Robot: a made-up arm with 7 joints.
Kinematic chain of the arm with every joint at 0, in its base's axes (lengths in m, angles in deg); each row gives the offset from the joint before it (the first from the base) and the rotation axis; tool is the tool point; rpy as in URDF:
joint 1: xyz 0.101 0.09 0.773 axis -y
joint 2: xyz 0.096 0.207 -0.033 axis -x
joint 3: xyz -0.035 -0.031 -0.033 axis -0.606 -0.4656 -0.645
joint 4: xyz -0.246 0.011 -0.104 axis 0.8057 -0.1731 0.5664
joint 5: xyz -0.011 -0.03 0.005 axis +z
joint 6: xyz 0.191 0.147 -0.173 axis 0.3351 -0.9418 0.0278
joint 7: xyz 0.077 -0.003 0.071 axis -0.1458 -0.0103 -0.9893
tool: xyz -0.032 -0.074 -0.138 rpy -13.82 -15.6 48
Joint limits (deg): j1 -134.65..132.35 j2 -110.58..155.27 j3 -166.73..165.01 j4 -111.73..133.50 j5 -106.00..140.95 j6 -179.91..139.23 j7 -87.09..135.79
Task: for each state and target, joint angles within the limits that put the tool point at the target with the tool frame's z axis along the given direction. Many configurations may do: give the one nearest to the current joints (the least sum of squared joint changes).
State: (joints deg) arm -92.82 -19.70 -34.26 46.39 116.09 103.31 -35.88
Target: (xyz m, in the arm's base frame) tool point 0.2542 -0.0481 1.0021 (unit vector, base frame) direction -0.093 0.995 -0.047
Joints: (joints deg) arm -113.84 -14.67 -70.48 60.87 83.46 101.13 -58.82
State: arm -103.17 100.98 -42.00 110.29 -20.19 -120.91 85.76
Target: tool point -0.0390 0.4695 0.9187 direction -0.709 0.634 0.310
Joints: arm -62.19 127.83 -30.08 132.52 -14.69 -145.06 86.29
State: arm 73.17 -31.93 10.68 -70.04 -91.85 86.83 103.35
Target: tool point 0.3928 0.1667 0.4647 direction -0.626 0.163 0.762
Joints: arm 95.78 -53.44 32.49 -56.66 -97.69 60.87 128.62
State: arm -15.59 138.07 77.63 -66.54 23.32 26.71 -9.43
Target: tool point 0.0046 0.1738 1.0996 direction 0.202 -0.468 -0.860
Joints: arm -14.40 98.89 85.33 -67.08 9.81 31.34 -1.98
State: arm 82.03 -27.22 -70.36 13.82 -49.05 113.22 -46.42
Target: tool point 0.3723 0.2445 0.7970 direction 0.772 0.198 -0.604
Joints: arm 96.51 -6.33 -35.66 14.25 -48.13 139.23 -39.99
